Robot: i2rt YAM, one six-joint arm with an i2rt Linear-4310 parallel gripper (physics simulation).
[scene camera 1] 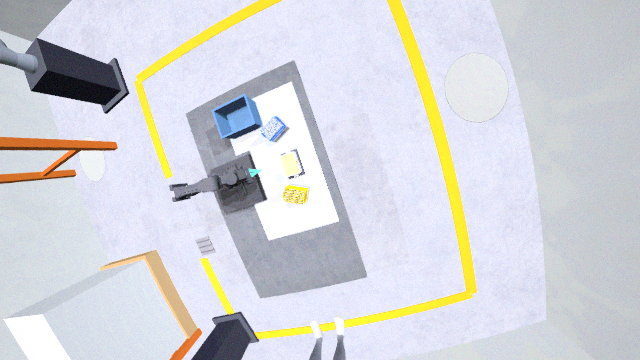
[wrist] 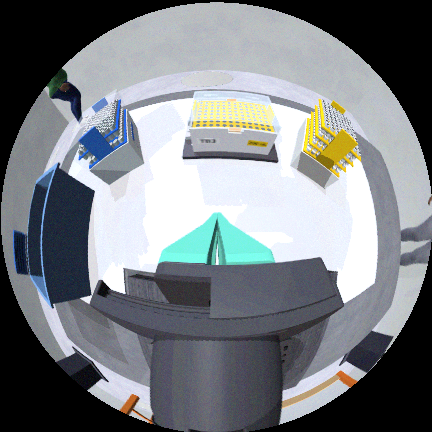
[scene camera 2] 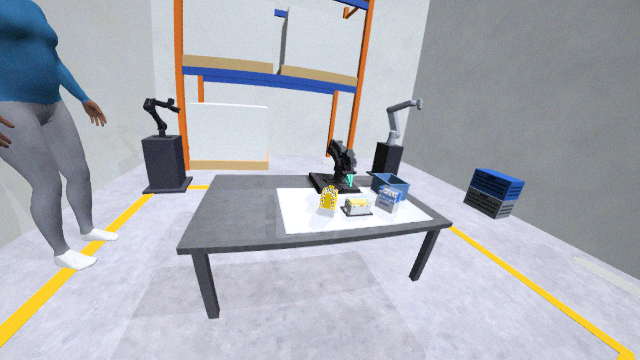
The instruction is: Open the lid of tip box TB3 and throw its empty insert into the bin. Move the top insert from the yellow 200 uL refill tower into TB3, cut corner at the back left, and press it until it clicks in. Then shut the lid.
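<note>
Tip box TB3 stands on a dark base, its clear lid shut over a yellow insert with empty holes. The yellow refill tower stands to the right of TB3 in the wrist view, with stacked inserts full of tips. The blue bin is at the left in the wrist view; its inside bottom is hidden there. My gripper is shut and empty, its teal fingertips together above the white mat, short of TB3 and apart from it.
A blue refill tower stands between the bin and TB3. The white mat lies on the dark table. A person stands beyond the table's end.
</note>
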